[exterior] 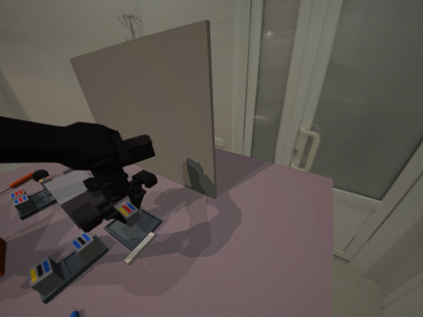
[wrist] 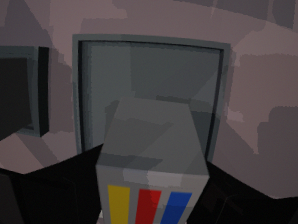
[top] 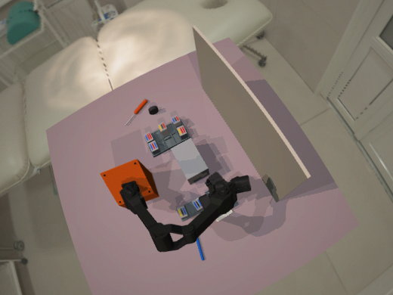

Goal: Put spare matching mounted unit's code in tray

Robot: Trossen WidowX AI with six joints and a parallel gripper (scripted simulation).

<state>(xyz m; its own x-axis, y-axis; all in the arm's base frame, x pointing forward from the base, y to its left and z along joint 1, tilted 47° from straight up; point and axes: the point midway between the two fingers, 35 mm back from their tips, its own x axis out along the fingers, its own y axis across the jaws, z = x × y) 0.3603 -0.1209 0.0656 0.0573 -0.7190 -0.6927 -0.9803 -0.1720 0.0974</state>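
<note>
The spare is 3 cm above my gripper tip. Also, from my gripper tip: dark tray 3 cm below; rack 14 cm behind, 1 cm to the right, 2 cm below; white bar 2 cm behind, 8 cm to the right, 3 cm below.
</note>
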